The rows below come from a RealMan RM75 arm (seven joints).
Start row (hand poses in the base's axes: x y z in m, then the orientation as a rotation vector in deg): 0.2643, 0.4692, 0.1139, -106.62, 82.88, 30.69
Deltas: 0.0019, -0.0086, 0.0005, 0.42, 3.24, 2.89; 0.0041, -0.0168, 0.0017, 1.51, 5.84, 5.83; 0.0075, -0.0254, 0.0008, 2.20, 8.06, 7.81; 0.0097, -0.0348, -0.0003, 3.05, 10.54, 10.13; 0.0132, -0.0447, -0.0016, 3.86, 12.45, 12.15; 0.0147, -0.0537, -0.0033, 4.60, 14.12, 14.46; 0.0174, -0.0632, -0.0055, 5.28, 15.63, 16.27; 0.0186, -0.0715, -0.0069, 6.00, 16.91, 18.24; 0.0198, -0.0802, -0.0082, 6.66, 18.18, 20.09; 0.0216, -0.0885, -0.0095, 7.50, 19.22, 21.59; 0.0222, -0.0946, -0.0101, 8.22, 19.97, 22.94; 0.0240, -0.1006, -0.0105, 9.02, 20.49, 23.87; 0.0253, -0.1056, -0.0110, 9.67, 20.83, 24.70; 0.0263, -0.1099, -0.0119, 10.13, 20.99, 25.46; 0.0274, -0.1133, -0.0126, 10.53, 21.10, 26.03; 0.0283, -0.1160, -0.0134, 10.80, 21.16, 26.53; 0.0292, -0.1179, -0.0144, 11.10, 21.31, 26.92; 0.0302, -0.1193, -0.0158, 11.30, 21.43, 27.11; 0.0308, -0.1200, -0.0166, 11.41, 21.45, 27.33
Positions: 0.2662, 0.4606, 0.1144, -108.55, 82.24, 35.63; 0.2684, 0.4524, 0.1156, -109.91, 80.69, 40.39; 0.2718, 0.4438, 0.1147, -110.77, 79.90, 44.06; 0.2740, 0.4344, 0.1136, -111.70, 78.81, 48.28; 0.2775, 0.4245, 0.1123, -112.40, 77.61, 51.74; 0.2790, 0.4155, 0.1106, -113.35, 75.98, 55.06; 0.2817, 0.4060, 0.1084, -113.95, 74.73, 57.92; 0.2829, 0.3977, 0.1070, -114.61, 73.12, 60.65; 0.2841, 0.3890, 0.1057, -115.21, 71.63, 63.26; 0.2859, 0.3807, 0.1044, -115.39, 70.23, 65.55; 0.2865, 0.3746, 0.1038, -115.58, 68.87, 67.38; 0.2883, 0.3686, 0.1034, -115.42, 67.77, 68.80; 0.2896, 0.3636, 0.1029, -115.35, 66.74, 69.89; 0.2906, 0.3593, 0.1020, -115.42, 65.79, 70.66; 0.2917, 0.3559, 0.1013, -115.42, 65.04, 71.24; 0.2926, 0.3532, 0.1005, -115.50, 64.41, 71.68; 0.2935, 0.3513, 0.0995, -115.46, 63.92, 72.17; 0.2945, 0.3499, 0.0981, -115.38, 63.67, 72.49; 0.2951, 0.3492, 0.0973, -115.42, 63.39, 72.67
